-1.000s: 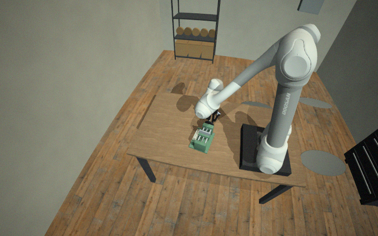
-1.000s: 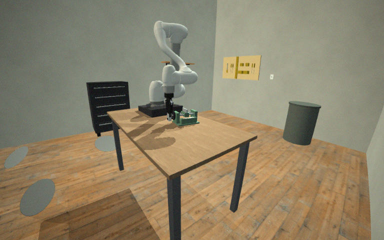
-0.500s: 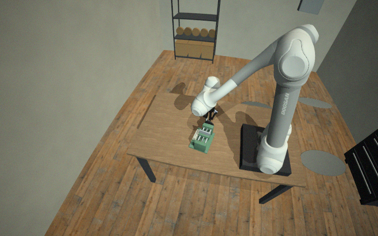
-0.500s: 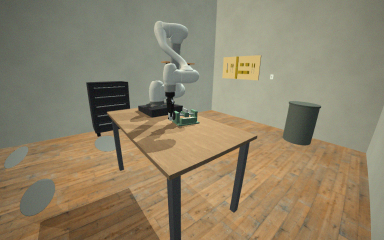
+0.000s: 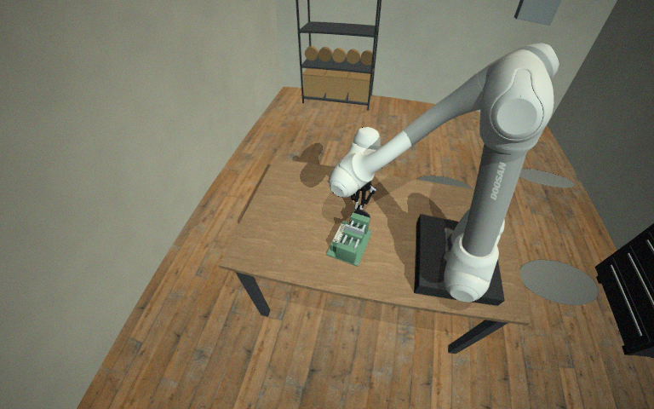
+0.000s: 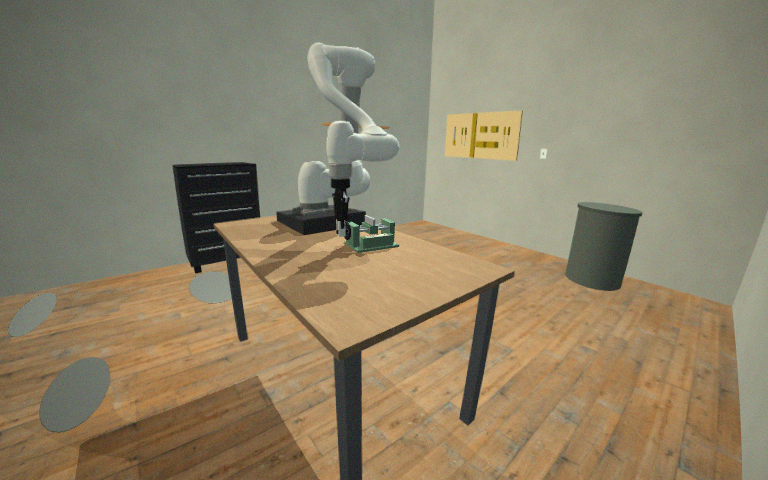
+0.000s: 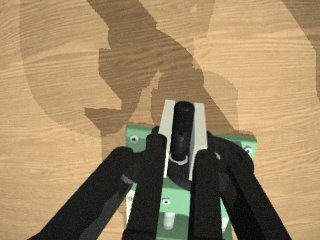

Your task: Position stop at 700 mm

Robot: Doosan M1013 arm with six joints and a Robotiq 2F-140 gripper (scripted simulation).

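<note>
My gripper is now 14 cm to the right of the green stop fixture and 1 cm above it. From my hand the other things lie so: black crank handle: 2 cm below.
</note>
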